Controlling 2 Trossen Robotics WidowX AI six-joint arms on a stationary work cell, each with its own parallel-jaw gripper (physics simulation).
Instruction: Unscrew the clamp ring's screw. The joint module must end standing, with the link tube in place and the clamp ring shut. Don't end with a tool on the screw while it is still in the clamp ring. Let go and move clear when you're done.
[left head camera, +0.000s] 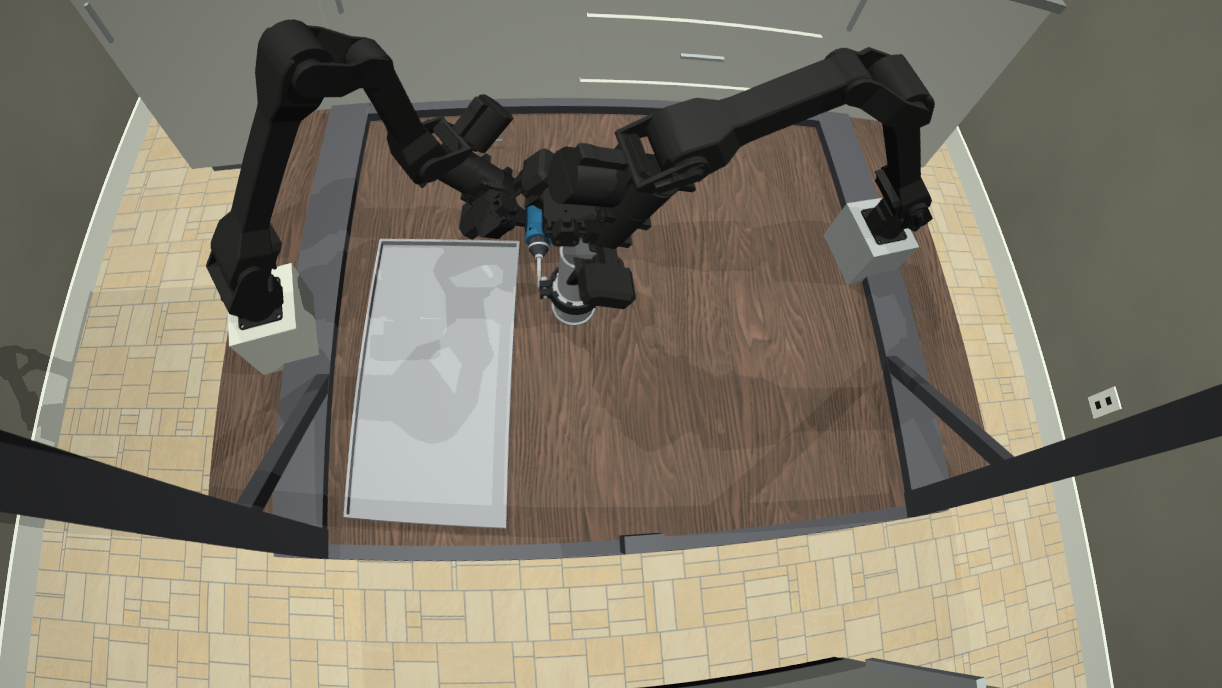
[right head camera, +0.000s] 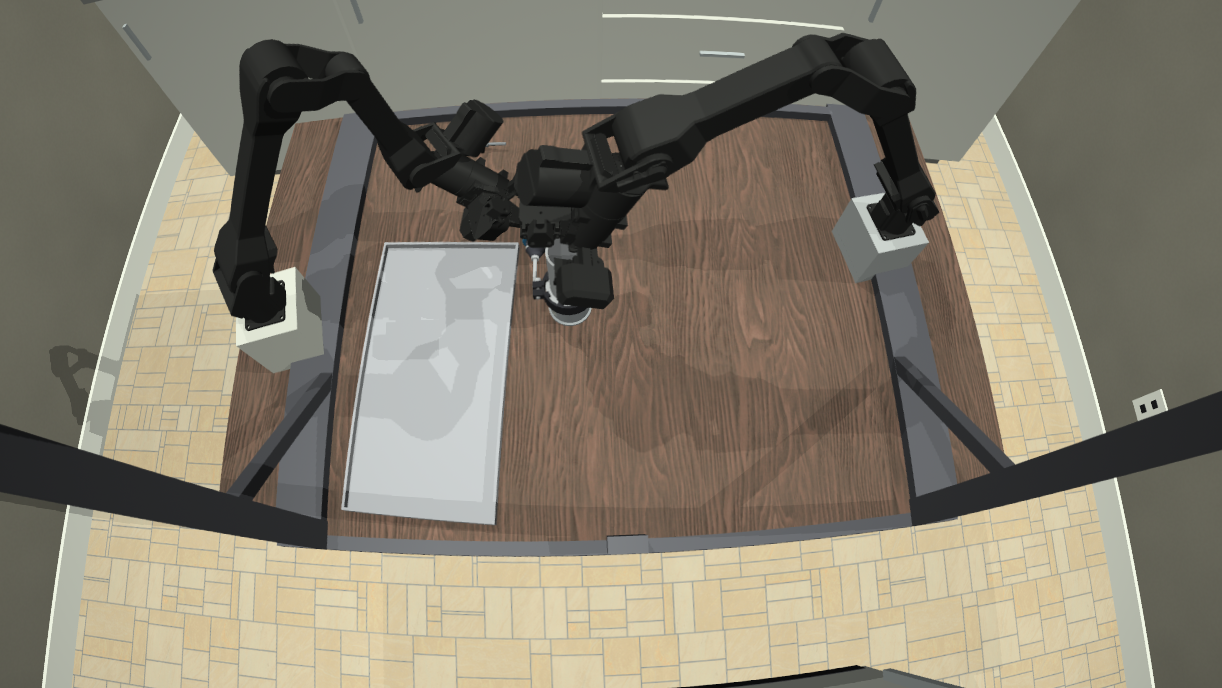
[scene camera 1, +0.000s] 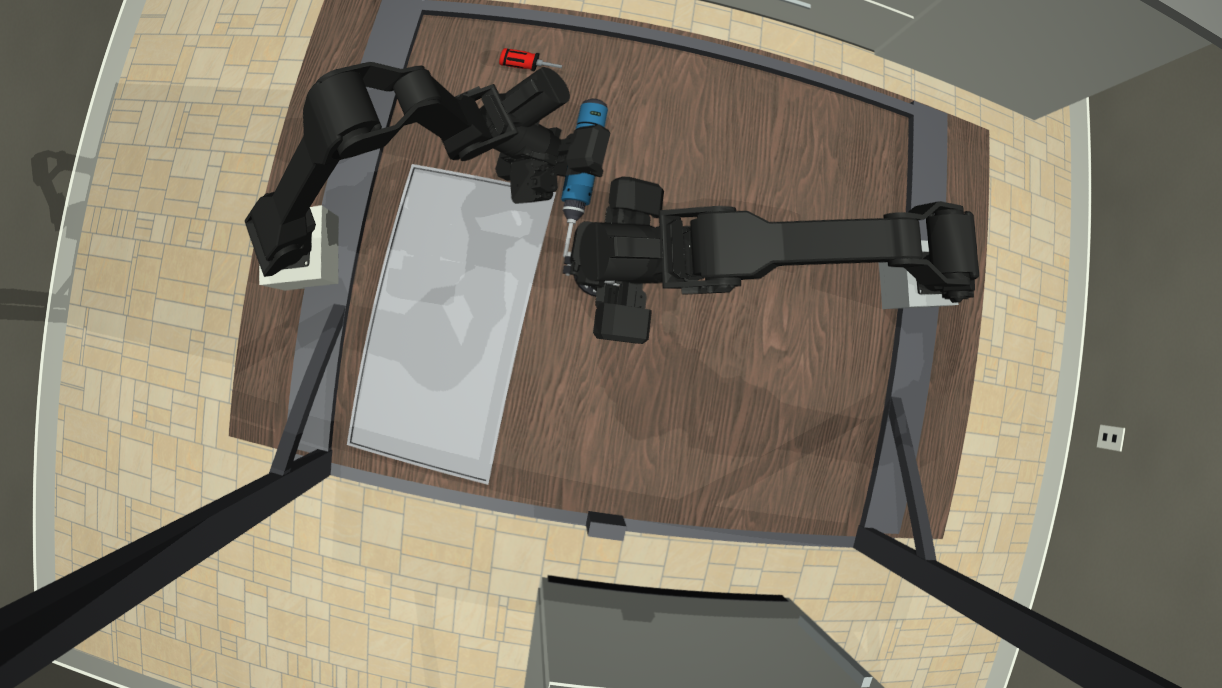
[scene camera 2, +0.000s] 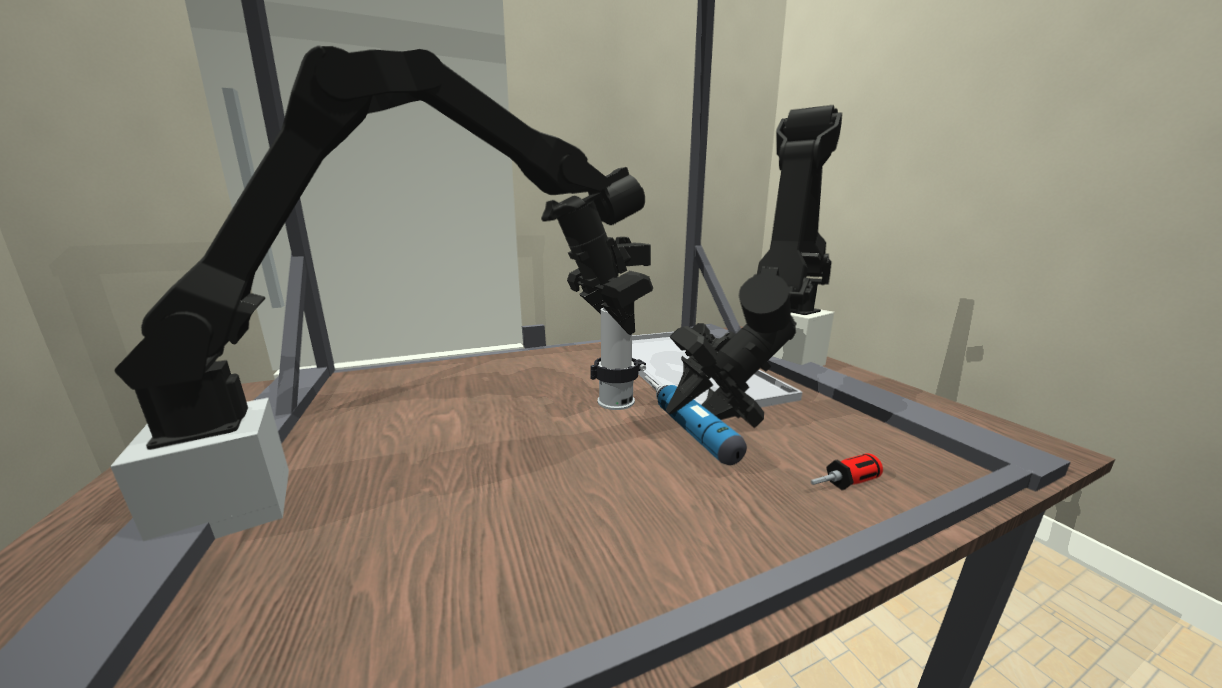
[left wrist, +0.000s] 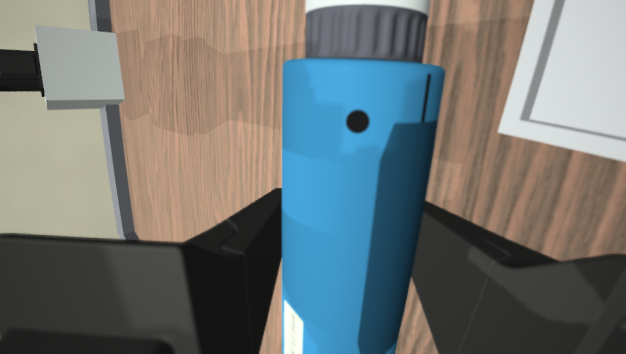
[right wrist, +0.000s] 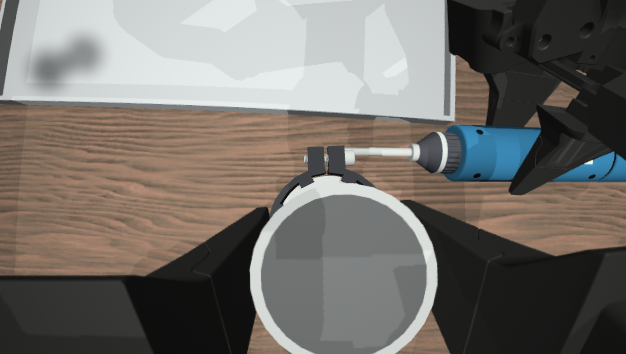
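Note:
The joint module (left head camera: 573, 317) (scene camera 2: 615, 394) stands upright with the pale link tube (scene camera 2: 616, 341) (right wrist: 432, 280) in its top. The black clamp ring (scene camera 2: 613, 374) (right wrist: 316, 160) sits around it, its two lugs close together with a narrow gap. The screw (right wrist: 349, 158) passes through both lugs; its threaded end shows beyond the far lug. My left gripper (scene camera 2: 694, 408) (left wrist: 342, 202) is shut on the blue electric screwdriver (scene camera 1: 578, 188) (left wrist: 345, 175) (right wrist: 495, 150), whose bit meets the screw head in the right wrist view. My right gripper (scene camera 2: 617, 317) (right wrist: 334, 214) is shut on the link tube's upper part.
A shallow white tray (left head camera: 410, 478) (scene camera 1: 419, 410) lies left of the joint module in the head views. A red hand screwdriver (scene camera 1: 518, 58) (scene camera 2: 863, 469) lies on the table behind the left arm's gripper. A grey frame (scene camera 2: 769, 598) runs around the table.

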